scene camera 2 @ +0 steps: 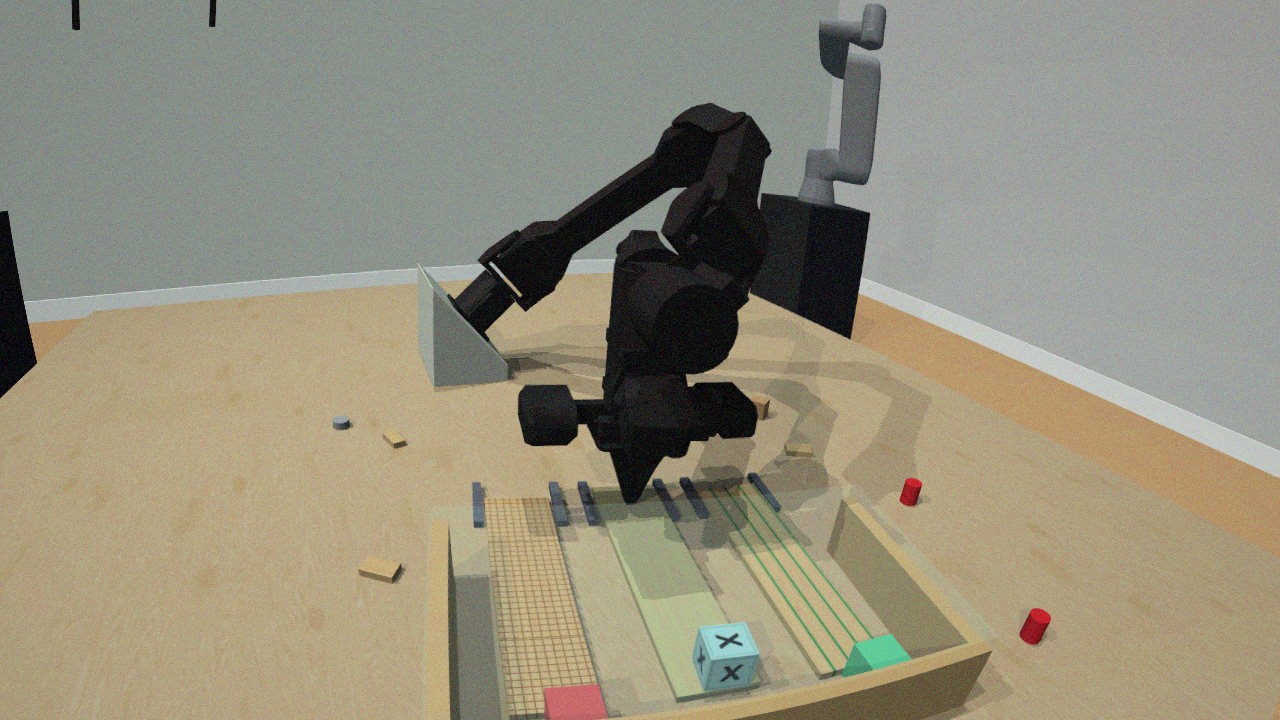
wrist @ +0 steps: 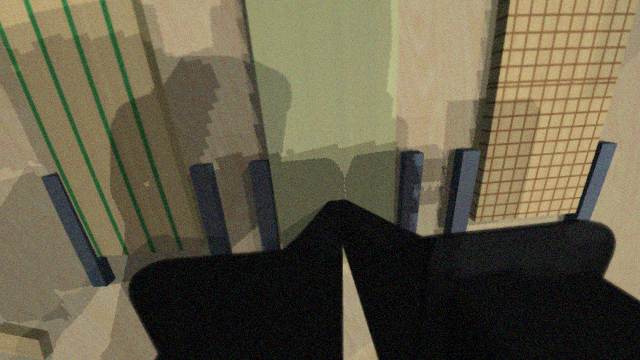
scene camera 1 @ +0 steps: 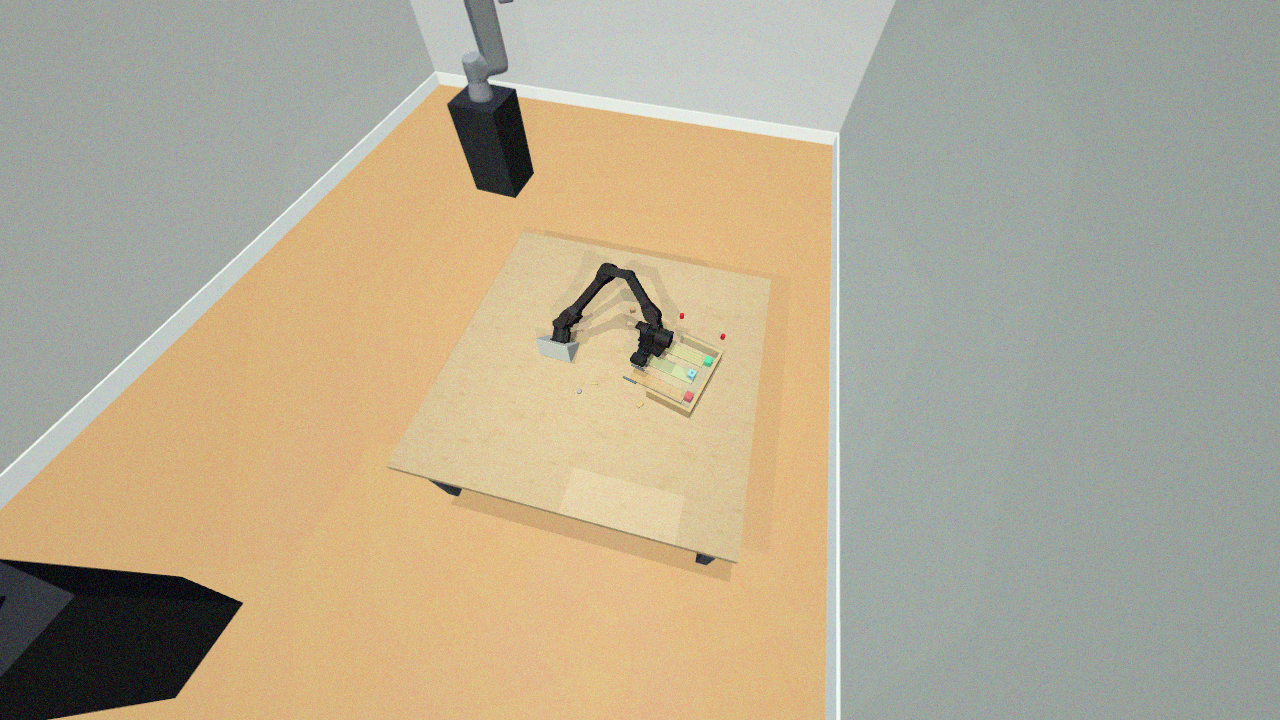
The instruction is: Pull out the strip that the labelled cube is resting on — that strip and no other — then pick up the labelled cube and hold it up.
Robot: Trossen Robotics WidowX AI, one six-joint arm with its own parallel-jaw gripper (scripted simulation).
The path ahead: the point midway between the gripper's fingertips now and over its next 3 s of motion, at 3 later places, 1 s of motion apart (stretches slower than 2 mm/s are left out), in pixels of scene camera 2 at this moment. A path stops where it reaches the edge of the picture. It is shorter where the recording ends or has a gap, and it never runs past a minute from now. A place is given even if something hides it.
The gripper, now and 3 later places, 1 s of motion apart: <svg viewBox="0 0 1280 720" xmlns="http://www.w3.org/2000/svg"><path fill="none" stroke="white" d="M629 502L618 476L608 453L601 433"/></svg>
